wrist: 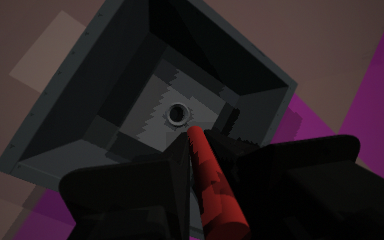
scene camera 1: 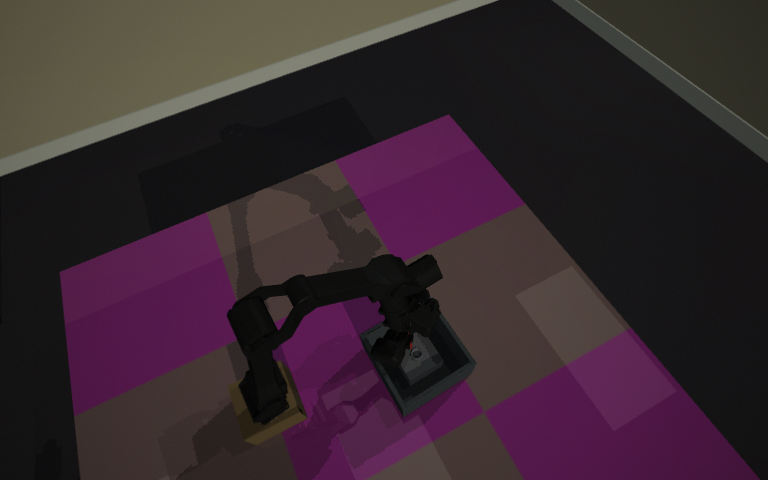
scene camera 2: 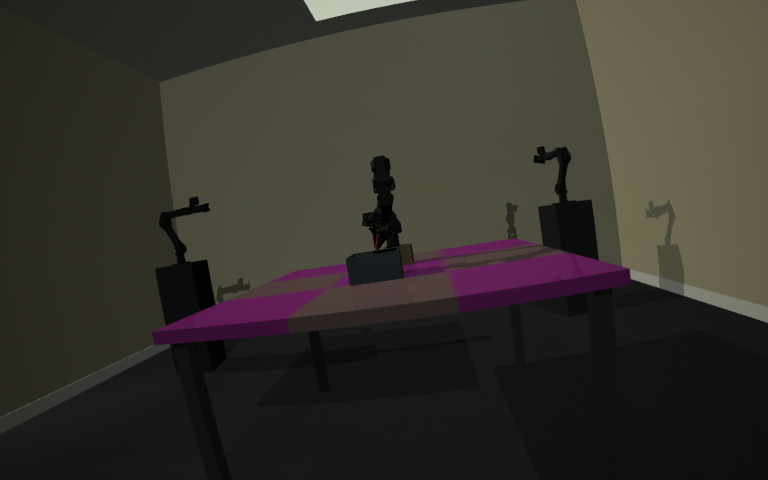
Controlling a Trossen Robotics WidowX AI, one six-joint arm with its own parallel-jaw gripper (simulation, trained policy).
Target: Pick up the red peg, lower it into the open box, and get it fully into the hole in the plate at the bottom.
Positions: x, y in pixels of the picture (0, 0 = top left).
gripper: wrist; scene camera 1 409, 345; scene camera 2
dark box: wrist; scene camera 1; scene camera 2 381, 265
same spot on gripper: [wrist: 315, 181] = [scene camera 2: 372, 227]
same spot on dark box: [scene camera 1: 458, 363] = [wrist: 141, 47]
